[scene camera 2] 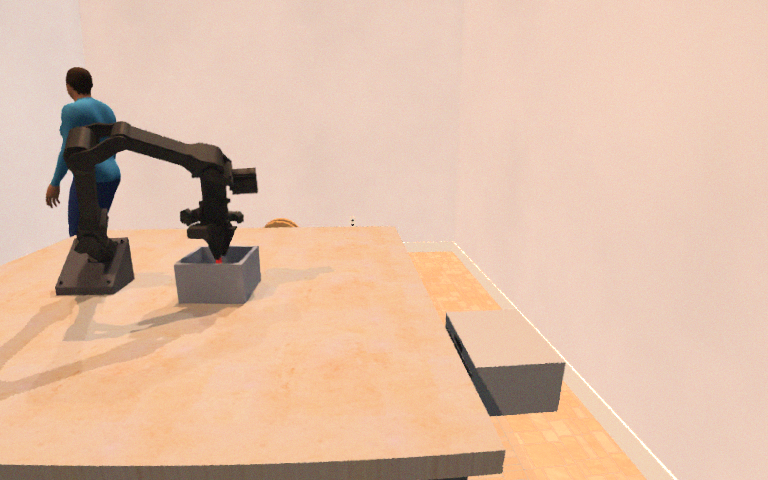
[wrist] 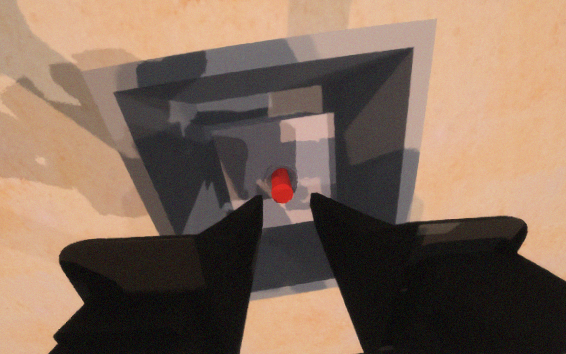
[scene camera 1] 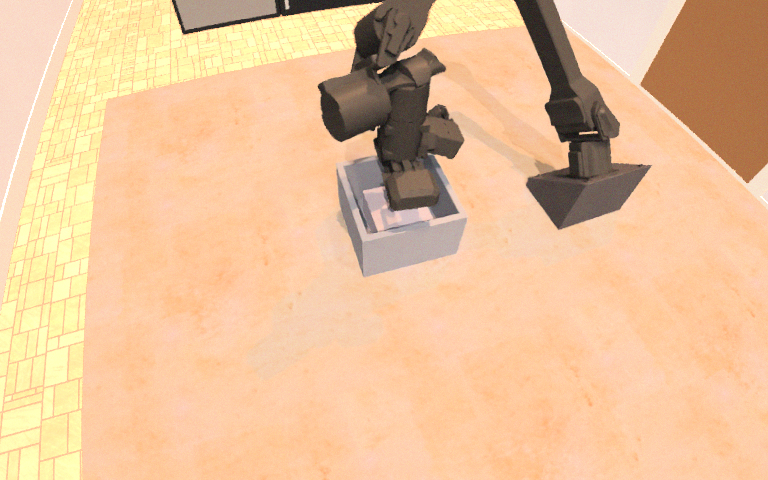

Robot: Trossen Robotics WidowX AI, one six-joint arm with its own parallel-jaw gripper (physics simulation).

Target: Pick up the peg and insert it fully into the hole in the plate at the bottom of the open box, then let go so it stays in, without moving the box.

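Where they show: gripper, fingertip midpoint: [scene camera 2: 220, 257] [wrist: 286, 200]; arm's base, origin of the base link: [scene camera 2: 103, 251] [scene camera 1: 592, 174].
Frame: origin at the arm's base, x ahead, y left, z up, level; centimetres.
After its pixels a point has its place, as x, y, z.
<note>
The red peg [wrist: 282, 186] @(32.4, -6.0, -0.3) [scene camera 2: 218, 260] @(33.1, -6.7, -0.6) stands upright in the round hole [wrist: 294, 175] @(32.9, -4.9, -3.1) of the pale plate [wrist: 314, 125] @(29.4, -2.9, -3.3) [scene camera 1: 373, 199] @(36.3, -8.4, -3.3); its upper part sticks up, and how deep its lower end sits cannot be told. The plate lies at the bottom of the open grey box [scene camera 1: 413, 252] @(33.3, 2.0, -5.3) [scene camera 2: 209, 284] @(32.8, -14.0, -4.2) [wrist: 421, 75] @(27.5, 1.7, 0.7). My gripper [wrist: 286, 200] @(33.4, -5.9, -0.2) [scene camera 2: 219, 255] @(33.4, -5.9, -0.2) [scene camera 1: 414, 192] @(33.4, -5.9, -0.2) is open and empty. In the wrist view its fingertips stand apart on either side of the peg's top end, with gaps to both sides. In scene camera 1 the gripper hides the peg.
The box walls surround the plate and rise close to my fingers. The arm's base [scene camera 1: 589, 198] @(2.5, 3.5, -1.4) [scene camera 2: 93, 274] @(-0.3, -5.2, -4.5) stands on the table [scene camera 1: 283, 396] @(57.1, 15.9, -9.1) [scene camera 2: 254, 396] @(51.0, -50.3, -9.0) beside the box. A grey block-shaped object [scene camera 2: 518, 339] stands beyond the table edge, and a person [scene camera 2: 90, 113] is behind the arm.
</note>
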